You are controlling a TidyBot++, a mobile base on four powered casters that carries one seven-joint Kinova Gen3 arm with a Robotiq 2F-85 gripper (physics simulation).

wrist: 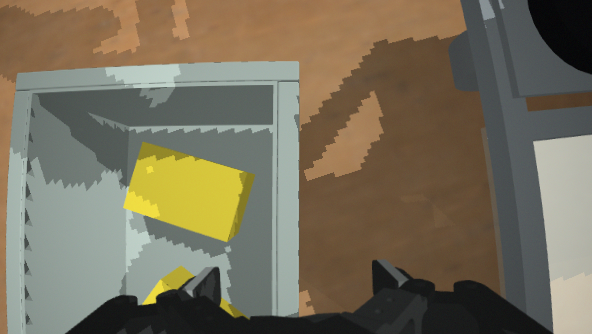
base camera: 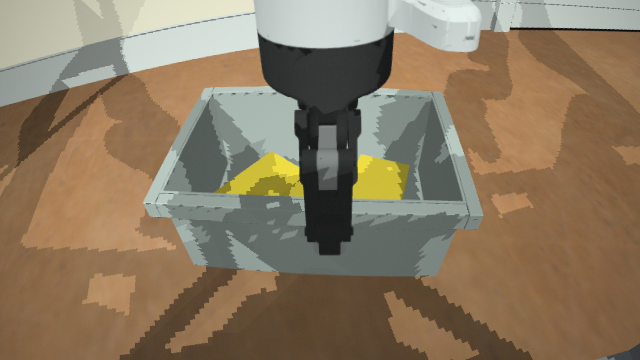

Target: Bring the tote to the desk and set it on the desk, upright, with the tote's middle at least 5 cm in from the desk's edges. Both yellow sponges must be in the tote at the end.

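Frame: origin at the arm's base, x right, y ahead, z up, level; millimetres.
Seen in the pictures: gripper, fingertip midpoint: (wrist: 296, 281) (base camera: 329, 202).
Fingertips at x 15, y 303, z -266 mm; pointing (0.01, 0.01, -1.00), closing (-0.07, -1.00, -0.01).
Observation:
Offsets run from my fingertips to a thing's top centre. Level surfaces: height alone.
The grey tote {dz -10, dx -7, dy +100 mm} (base camera: 240, 206) (wrist: 288, 175) stands upright on the floor. Two yellow sponges lie inside it. One sponge {dz -82, dx +59, dy +94 mm} (base camera: 382, 180) (wrist: 190, 192) is at the right in the base view and fully in sight in the wrist view. The other sponge {dz -82, dx -74, dy +108 mm} (base camera: 255, 181) (wrist: 170, 281) is at the left in the base view and partly hidden by a finger in the wrist view. My gripper (base camera: 329, 247) (wrist: 296, 281) is open and points down at the tote's near long side. In the wrist view that side's rim runs between the two fingertips. The desk does not show in these views.
A pale wall with a white baseboard (base camera: 190, 42) stands behind the tote. The grey frame of my mobile base (wrist: 520, 200) is at the right in the wrist view, across a strip of brown floor {dz -130 mm} (wrist: 400, 165) from the tote. Shadows cross the floor.

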